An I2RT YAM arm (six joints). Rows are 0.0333 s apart.
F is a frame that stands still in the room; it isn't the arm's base.
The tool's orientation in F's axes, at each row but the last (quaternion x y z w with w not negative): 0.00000 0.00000 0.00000 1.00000; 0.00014 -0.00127 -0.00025 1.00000; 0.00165 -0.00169 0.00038 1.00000; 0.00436 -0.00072 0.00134 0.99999; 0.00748 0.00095 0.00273 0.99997; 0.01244 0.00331 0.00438 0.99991; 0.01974 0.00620 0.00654 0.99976; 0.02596 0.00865 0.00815 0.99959; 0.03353 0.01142 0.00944 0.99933; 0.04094 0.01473 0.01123 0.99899; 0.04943 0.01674 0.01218 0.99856; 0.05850 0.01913 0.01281 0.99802; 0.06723 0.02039 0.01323 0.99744
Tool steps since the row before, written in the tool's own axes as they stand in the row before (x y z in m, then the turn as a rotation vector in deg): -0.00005 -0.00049 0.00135 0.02 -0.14 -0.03; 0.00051 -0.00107 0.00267 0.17 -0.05 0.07; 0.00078 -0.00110 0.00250 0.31 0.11 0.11; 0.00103 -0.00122 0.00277 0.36 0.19 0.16; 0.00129 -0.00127 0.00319 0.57 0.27 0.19; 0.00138 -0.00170 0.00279 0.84 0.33 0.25; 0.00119 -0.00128 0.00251 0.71 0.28 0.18; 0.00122 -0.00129 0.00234 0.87 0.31 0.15; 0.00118 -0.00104 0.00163 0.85 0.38 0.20; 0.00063 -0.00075 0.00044 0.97 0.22 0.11; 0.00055 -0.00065 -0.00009 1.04 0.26 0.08; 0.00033 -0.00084 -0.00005 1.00 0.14 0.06; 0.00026 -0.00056 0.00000 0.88 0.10 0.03
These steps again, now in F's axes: -0.00005 -0.00049 0.00135 0.02 -0.14 -0.03; 0.00050 -0.00107 0.00267 0.17 -0.05 0.07; 0.00077 -0.00111 0.00250 0.31 0.11 0.11; 0.00103 -0.00124 0.00276 0.36 0.19 0.16; 0.00130 -0.00131 0.00317 0.57 0.27 0.19; 0.00141 -0.00176 0.00274 0.84 0.33 0.25; 0.00124 -0.00136 0.00244 0.71 0.28 0.18; 0.00128 -0.00139 0.00225 0.87 0.32 0.15; 0.00124 -0.00112 0.00153 0.85 0.38 0.21; 0.00066 -0.00077 0.00036 0.97 0.23 0.10; 0.00056 -0.00062 -0.00017 1.04 0.28 0.07; 0.00035 -0.00082 -0.00016 1.00 0.16 0.04; 0.00027 -0.00055 -0.00009 0.88 0.12 0.01
